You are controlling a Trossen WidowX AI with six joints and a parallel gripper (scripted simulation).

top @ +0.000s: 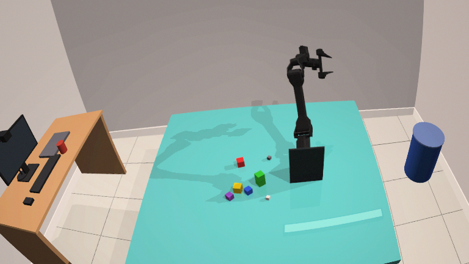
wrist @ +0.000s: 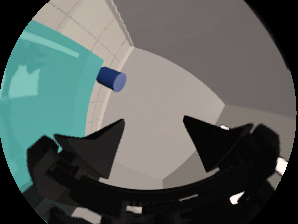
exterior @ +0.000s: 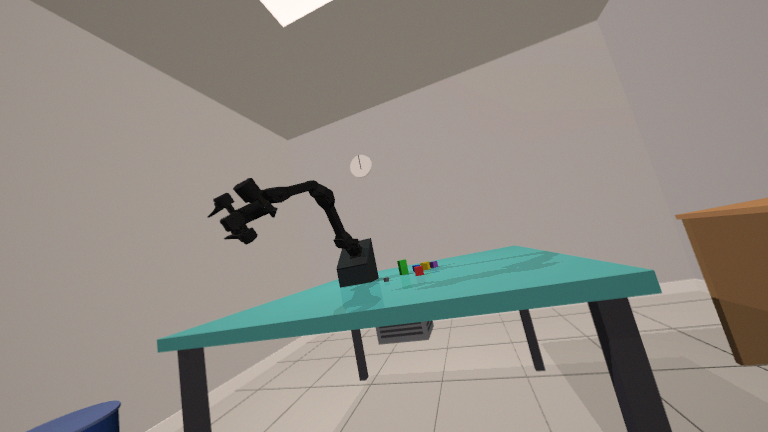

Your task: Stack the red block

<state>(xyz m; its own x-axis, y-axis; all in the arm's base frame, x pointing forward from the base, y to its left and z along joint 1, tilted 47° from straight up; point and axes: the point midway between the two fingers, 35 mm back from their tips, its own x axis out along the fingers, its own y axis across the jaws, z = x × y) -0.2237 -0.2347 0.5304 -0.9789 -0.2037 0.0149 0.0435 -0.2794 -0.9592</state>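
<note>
The red block lies 59 cm ahead of my gripper tip, 45 cm to the left of it and 31 cm below it. From my gripper tip the other things lie so: small grey cube 45 cm ahead, 42 cm to the left, 32 cm below; then blue block 54 cm ahead, 65 cm to the left, 32 cm below; then small white cube 45 cm ahead, 70 cm to the left, 32 cm below.
</note>
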